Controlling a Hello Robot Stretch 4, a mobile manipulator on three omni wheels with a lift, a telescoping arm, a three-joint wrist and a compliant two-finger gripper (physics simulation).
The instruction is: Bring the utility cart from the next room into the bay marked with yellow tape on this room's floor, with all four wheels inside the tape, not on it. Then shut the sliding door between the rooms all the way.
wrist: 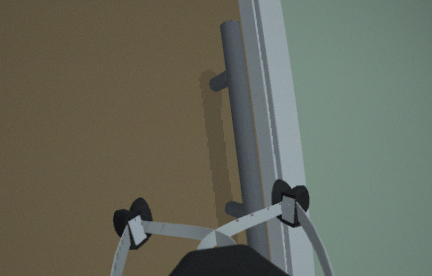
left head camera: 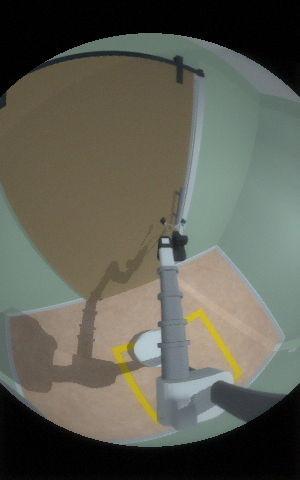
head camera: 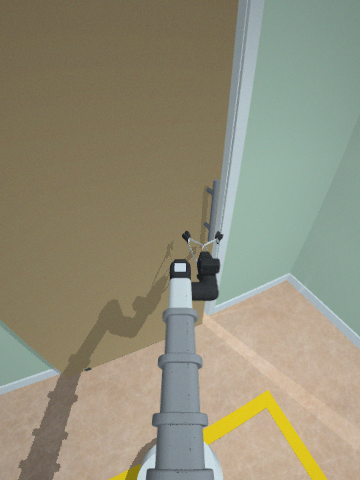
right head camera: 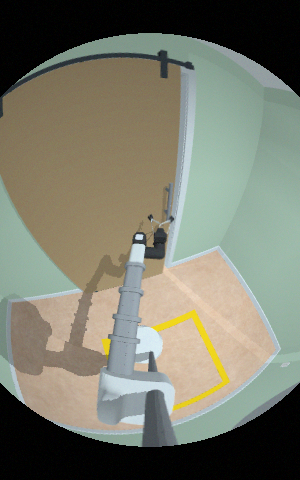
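Where they show: gripper, fingertip midpoint: (wrist: pixel 211 205) (left head camera: pixel 172 218) (head camera: pixel 202 232) (right head camera: pixel 160 215); robot's base at its link origin: (left head camera: pixel 154 347) (right head camera: pixel 142 343).
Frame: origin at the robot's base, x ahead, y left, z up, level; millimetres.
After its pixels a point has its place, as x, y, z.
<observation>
The brown sliding door (head camera: pixel 110 150) @(754, 220, 1365) (left head camera: pixel 110 165) @(739, 254, 1383) (right head camera: pixel 100 165) @(748, 234, 1370) (wrist: pixel 100 100) @(843, 21, 1143) covers the doorway in view, with its right edge along the white door frame. Its grey vertical bar handle (head camera: pixel 214 205) @(842, -145, 1116) (left head camera: pixel 180 202) @(842, -148, 1110) (right head camera: pixel 169 197) @(843, -144, 1123) (wrist: pixel 240 110) @(842, -142, 1111) is close to that edge. My gripper (head camera: pixel 202 236) @(779, -94, 1019) (left head camera: pixel 173 221) @(779, -94, 1019) (right head camera: pixel 161 218) @(779, -94, 1019) (wrist: pixel 211 205) @(779, -94, 1019) is open. Its fingertips appear on either side of the handle's lower part, the right one closer; whether they reach its depth is unclear. The yellow tape (head camera: pixel 237 418) @(284, -348, -28) (left head camera: pixel 218 342) @(-66, -752, -28) (right head camera: pixel 208 345) @(-49, -752, -28) marks the floor bay. The utility cart does not show.
My pale base (left head camera: pixel 147 348) @(2, 72, 187) (right head camera: pixel 150 345) @(-2, -89, 187) stands over part of the taped bay. The white door frame (head camera: pixel 242 100) @(1011, -246, 1494) (wrist: pixel 282 100) @(1014, -253, 1138) and green wall (head camera: pixel 295 125) @(1172, -574, 1393) (wrist: pixel 360 125) @(1131, -483, 1071) are right of the handle. A dark overhead rail (left head camera: pixel 110 53) (right head camera: pixel 120 55) runs above the door.
</observation>
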